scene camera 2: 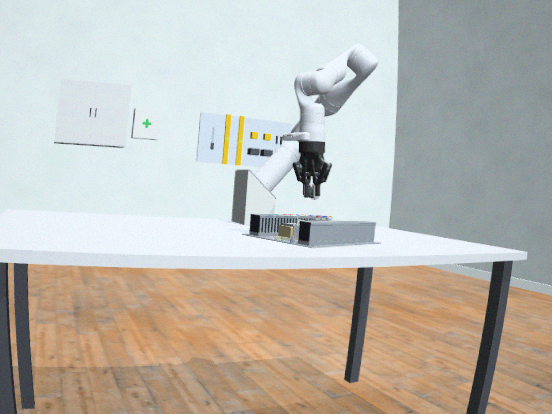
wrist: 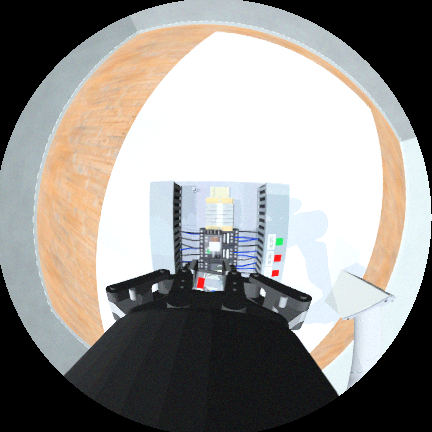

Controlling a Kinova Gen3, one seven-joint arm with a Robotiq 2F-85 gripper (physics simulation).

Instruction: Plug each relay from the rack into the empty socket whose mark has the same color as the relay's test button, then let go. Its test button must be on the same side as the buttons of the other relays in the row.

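Frame: origin at the arm's base, x ahead, y left, z up, level; millimetres.
Where they show: gripper, fingertip midpoint: (scene camera 2: 311,197) (wrist: 209,267); arm's base, origin of the base link: (scene camera 2: 259,186) (wrist: 366,312).
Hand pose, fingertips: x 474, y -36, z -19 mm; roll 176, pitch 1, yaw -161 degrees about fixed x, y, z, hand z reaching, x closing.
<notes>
Things, the pixels of their top centre, and the offset from my fingertips. "*": a spot on its surface instead. Level surfaces: height alone.
- clear-cased relay, middle of its top: (wrist: 207,291) 2 mm back, 7 mm left, 41 mm up
- relay with a green test button, middle of its top: (wrist: 212,242) 4 mm ahead, 16 mm right, 60 mm down
- socket position, surface spot: (wrist: 218,262) * 21 mm back, 24 mm left, 89 mm down
- green mark, middle of its top: (wrist: 279,241) 99 mm back, 54 mm right, 58 mm down
- table, its level: 121 mm down
My gripper (scene camera 2: 311,194) (wrist: 209,267) is shut on a clear-cased relay (wrist: 215,283) with a red test button on its left side in the wrist view. It is held upright above the socket row, and there is a gap below it in the scene view. In the wrist view a relay with a green test button (wrist: 214,245) sits in the row, its button on the left. A socket position (wrist: 218,260) shows between it and the fingers. The green mark (wrist: 279,241) and two red marks (wrist: 277,258) (wrist: 275,273) show at the right. The gripper hides the rest of the row. The rack does not show.
Grey wire ducts (scene camera 2: 340,234) (wrist: 162,215) (wrist: 280,210) flank the row. Terminal blocks (wrist: 219,214) stand at its far end on the rail. Blue and black wires run to both ducts. The robot base (scene camera 2: 248,197) (wrist: 357,295) stands on the table (scene camera 2: 125,240).
</notes>
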